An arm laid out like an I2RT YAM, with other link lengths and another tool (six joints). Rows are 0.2 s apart.
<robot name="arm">
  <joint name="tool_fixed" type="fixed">
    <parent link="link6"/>
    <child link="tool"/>
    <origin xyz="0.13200 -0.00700 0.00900" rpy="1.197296 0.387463 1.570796"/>
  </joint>
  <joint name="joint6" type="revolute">
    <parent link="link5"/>
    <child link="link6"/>
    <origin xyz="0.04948 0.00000 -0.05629" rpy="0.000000 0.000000 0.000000"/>
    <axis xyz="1 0 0"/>
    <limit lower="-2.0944" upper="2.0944"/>
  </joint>
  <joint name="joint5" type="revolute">
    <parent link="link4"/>
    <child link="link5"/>
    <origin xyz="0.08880 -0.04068 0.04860" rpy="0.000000 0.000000 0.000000"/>
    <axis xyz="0 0 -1"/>
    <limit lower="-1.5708" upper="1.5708"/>
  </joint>
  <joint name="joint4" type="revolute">
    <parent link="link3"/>
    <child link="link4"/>
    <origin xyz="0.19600 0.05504 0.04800" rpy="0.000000 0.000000 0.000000"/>
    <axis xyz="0 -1 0"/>
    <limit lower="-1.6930" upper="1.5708"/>
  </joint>
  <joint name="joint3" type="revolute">
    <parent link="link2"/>
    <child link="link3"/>
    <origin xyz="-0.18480 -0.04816 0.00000" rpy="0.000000 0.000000 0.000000"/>
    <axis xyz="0 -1 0"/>
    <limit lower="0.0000" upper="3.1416"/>
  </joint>
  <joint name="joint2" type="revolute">
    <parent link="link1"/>
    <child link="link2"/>
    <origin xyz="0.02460 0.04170 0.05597" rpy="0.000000 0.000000 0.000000"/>
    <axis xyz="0 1 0"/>
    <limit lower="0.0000" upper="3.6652"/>
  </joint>
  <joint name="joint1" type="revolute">
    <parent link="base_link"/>
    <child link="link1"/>
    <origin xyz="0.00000 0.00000 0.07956" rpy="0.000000 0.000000 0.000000"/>
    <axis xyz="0 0 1"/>
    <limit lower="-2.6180" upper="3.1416"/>
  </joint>
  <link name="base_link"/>
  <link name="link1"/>
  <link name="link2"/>
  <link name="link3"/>
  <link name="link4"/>
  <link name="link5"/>
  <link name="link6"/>
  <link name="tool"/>
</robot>
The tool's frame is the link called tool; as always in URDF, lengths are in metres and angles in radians.
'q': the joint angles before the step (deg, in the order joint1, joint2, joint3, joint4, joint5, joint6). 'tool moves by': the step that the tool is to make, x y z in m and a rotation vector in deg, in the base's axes. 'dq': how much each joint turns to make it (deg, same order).
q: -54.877 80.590 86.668 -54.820 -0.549 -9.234
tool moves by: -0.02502 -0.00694 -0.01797 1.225 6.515 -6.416
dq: -0.012 2.630 0.771 -3.018 7.616 2.092
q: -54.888 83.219 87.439 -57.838 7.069 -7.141
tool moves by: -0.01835 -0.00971 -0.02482 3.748 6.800 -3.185
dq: -1.377 7.196 4.105 -3.787 3.911 -0.383
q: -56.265 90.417 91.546 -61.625 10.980 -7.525
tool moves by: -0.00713 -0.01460 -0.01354 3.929 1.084 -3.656
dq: -2.412 8.281 7.705 -3.634 -0.491 1.686
